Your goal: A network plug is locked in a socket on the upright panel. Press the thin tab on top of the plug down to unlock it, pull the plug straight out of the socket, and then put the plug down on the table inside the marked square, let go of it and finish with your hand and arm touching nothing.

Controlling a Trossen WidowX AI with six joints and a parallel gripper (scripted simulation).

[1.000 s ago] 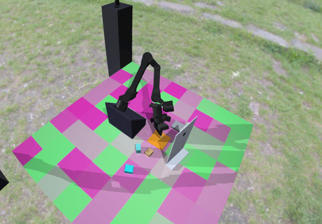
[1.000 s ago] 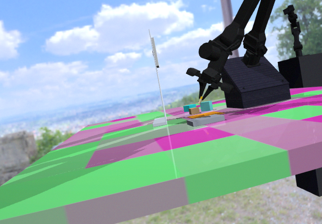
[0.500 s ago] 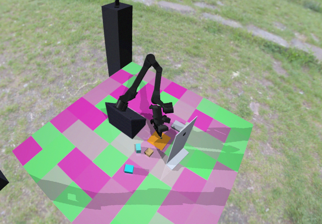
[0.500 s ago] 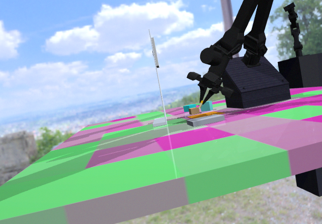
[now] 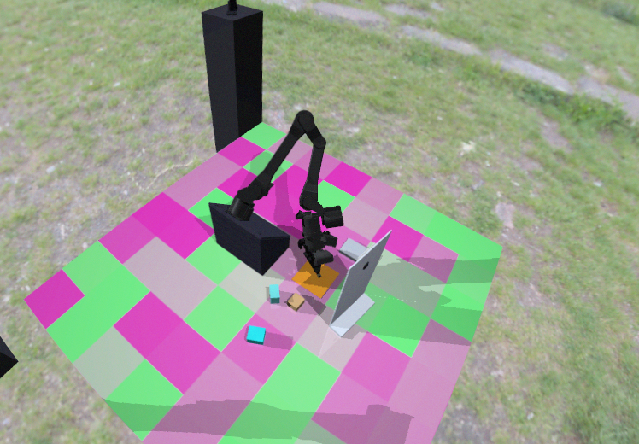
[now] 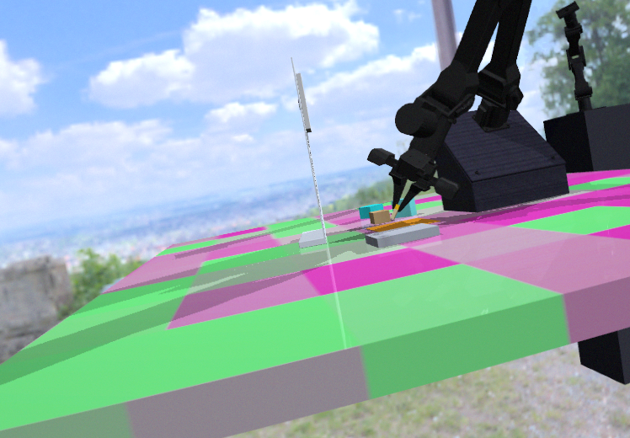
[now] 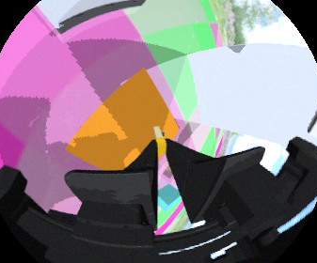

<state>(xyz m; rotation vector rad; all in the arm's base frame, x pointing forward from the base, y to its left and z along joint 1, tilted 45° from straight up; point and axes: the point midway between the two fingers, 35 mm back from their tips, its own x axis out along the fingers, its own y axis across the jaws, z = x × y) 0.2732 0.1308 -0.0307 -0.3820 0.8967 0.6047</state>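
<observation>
My gripper tip is now 30 mm above the orange marked square. From my gripper tip the other things lie so: yellow network plug 10 mm ahead; then grey slab 60 mm ahead, 170 mm to the left, 20 mm below; then brown block 120 mm to the right, 20 mm below.
</observation>
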